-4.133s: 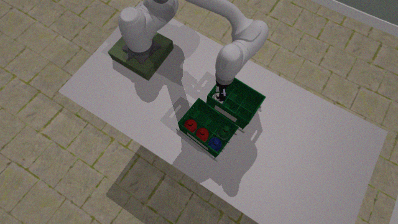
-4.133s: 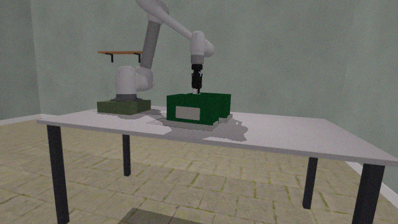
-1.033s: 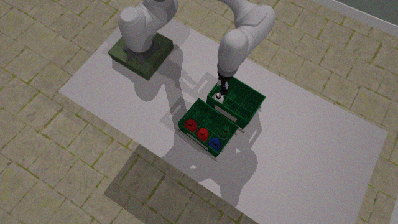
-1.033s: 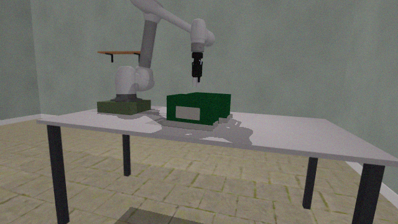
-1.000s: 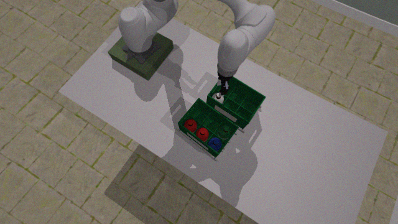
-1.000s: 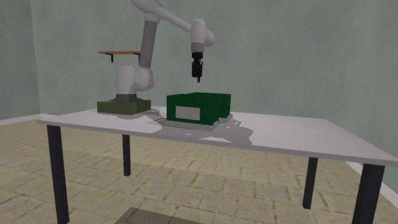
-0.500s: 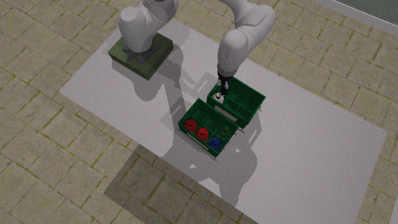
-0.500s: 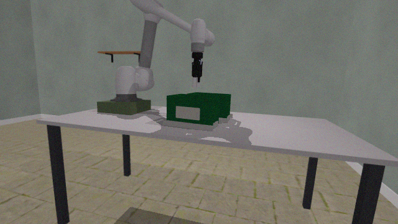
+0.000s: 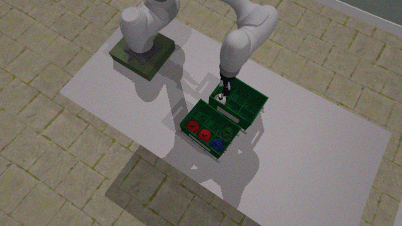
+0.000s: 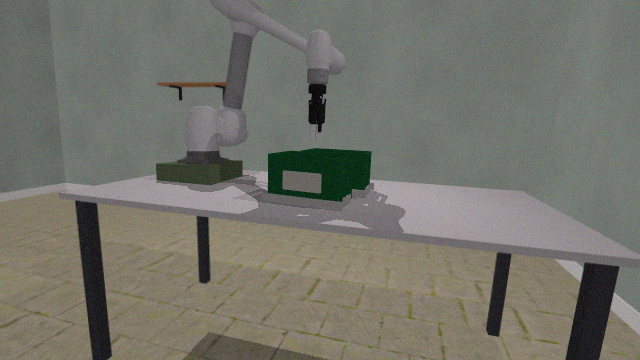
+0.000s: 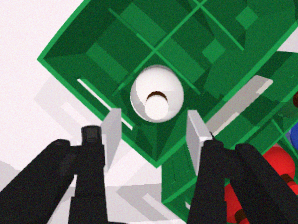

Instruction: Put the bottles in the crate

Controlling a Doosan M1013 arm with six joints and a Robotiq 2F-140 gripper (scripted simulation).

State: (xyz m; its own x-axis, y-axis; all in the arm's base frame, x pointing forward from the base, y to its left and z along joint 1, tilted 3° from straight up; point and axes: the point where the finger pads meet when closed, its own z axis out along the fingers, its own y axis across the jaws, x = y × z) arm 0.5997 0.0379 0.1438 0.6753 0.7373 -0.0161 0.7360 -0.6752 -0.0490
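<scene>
Right now the blue bottle is 160 mm ahead of my hand, 220 mm to the right of it and 160 mm below it. The rest, counted from my hand: green-capped bottle (160 mm ahead, 130 mm to the right, 160 mm below); then pick list (100 mm ahead, 200 mm to the left, 250 mm below); then white-capped bottle (160 mm below).
</scene>
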